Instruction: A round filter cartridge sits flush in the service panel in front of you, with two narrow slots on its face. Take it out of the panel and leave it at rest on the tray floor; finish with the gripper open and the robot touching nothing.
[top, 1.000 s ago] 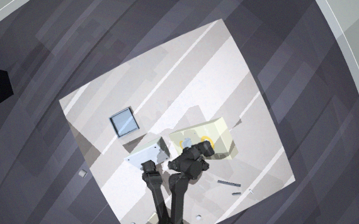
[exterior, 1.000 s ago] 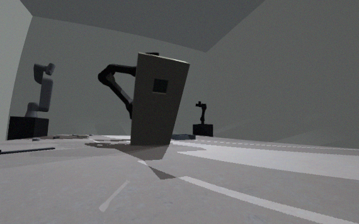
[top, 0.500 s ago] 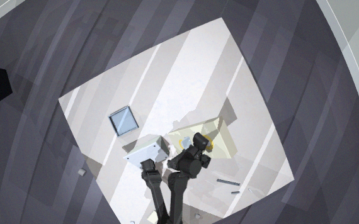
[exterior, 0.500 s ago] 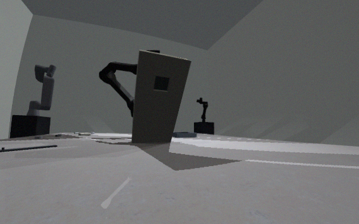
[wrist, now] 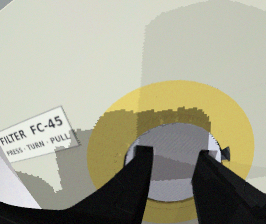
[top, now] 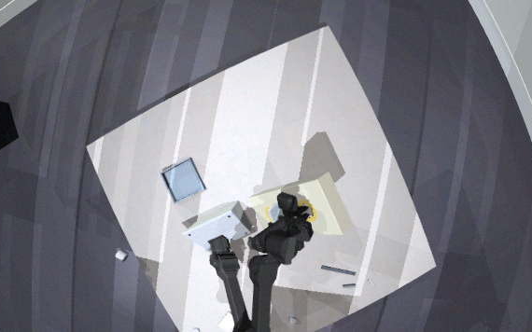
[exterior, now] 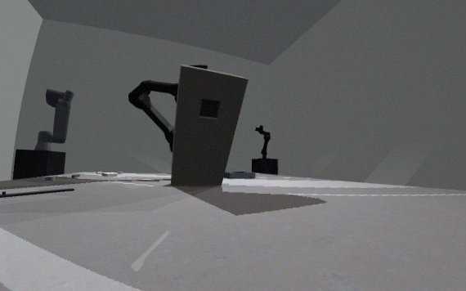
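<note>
Right now my gripper tip is 80 mm above the cream service panel and 40 mm past it. From my gripper tip the other things lie so: round filter cartridge 10 mm below, 10 mm ahead; then blue tray 430 mm behind, 270 mm to the left, 250 mm below.
</note>
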